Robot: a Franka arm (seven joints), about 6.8 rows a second.
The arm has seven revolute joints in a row. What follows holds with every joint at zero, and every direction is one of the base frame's.
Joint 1 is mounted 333 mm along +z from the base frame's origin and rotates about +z.
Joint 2 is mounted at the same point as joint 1 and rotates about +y.
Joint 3 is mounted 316 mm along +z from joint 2 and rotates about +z.
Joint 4 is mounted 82.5 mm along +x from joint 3 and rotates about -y.
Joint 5 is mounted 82.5 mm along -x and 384 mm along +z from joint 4 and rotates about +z.
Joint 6 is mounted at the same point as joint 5 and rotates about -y.
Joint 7 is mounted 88 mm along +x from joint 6 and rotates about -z.
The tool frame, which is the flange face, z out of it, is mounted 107 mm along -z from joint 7; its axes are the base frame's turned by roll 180, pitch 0 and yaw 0 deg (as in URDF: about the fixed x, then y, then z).
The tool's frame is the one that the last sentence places.
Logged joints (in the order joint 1, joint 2, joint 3, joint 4, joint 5, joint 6, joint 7), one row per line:
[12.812, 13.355, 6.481, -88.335, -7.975, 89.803, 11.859]
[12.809, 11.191, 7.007, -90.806, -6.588, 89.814, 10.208]
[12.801, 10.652, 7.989, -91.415, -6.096, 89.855, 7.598]
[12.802, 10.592, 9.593, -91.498, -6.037, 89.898, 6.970]
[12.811, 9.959, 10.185, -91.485, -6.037, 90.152, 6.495]
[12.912, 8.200, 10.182, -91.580, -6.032, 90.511, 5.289]
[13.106, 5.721, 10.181, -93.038, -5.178, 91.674, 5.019]
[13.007, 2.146, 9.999, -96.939, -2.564, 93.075, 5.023]
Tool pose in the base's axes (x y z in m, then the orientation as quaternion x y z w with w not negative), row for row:
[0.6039, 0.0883, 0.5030, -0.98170, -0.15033, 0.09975, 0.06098]
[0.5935, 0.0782, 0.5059, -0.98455, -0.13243, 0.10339, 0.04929]
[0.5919, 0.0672, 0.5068, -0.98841, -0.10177, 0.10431, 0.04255]
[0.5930, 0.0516, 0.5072, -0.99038, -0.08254, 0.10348, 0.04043]
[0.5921, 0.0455, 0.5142, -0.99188, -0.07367, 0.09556, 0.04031]
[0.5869, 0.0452, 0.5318, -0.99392, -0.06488, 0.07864, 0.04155]
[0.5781, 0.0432, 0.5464, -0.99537, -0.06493, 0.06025, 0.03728]
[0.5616, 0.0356, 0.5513, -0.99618, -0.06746, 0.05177, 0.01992]
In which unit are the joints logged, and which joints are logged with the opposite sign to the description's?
The joints are logged in degrees. Opposite sign: joint 3, joint 5, joint 7.
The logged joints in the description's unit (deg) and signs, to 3 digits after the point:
[12.812, 13.355, -6.481, -88.335, 7.975, 89.803, -11.859]
[12.809, 11.191, -7.007, -90.806, 6.588, 89.814, -10.208]
[12.801, 10.652, -7.989, -91.415, 6.096, 89.855, -7.598]
[12.802, 10.592, -9.593, -91.498, 6.037, 89.898, -6.970]
[12.811, 9.959, -10.185, -91.485, 6.037, 90.152, -6.495]
[12.912, 8.200, -10.182, -91.580, 6.032, 90.511, -5.289]
[13.106, 5.721, -10.181, -93.038, 5.178, 91.674, -5.019]
[13.007, 2.146, -9.999, -96.939, 2.564, 93.075, -5.023]

